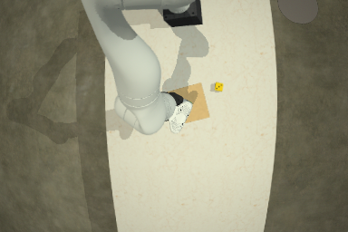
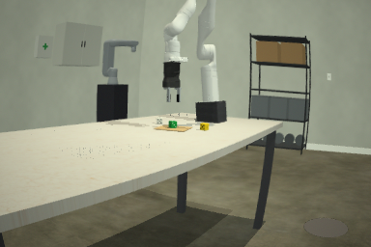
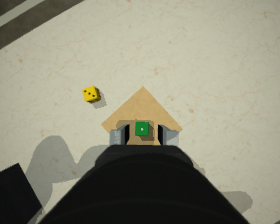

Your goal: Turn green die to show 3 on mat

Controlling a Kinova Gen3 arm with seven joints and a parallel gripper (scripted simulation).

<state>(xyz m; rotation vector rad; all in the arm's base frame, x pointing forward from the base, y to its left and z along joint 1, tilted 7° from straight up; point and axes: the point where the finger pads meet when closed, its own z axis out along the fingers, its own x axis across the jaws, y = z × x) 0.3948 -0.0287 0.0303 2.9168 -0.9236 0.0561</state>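
Right now my hand is 120 mm above the green die and 10 mm past it. The rest, counted from my hand: white die 130 mm to the right, 120 mm below, 110 mm behind; then yellow die 130 mm to the left, 120 mm below, 60 mm behind; then tan mat 140 mm below, 10 mm behind.
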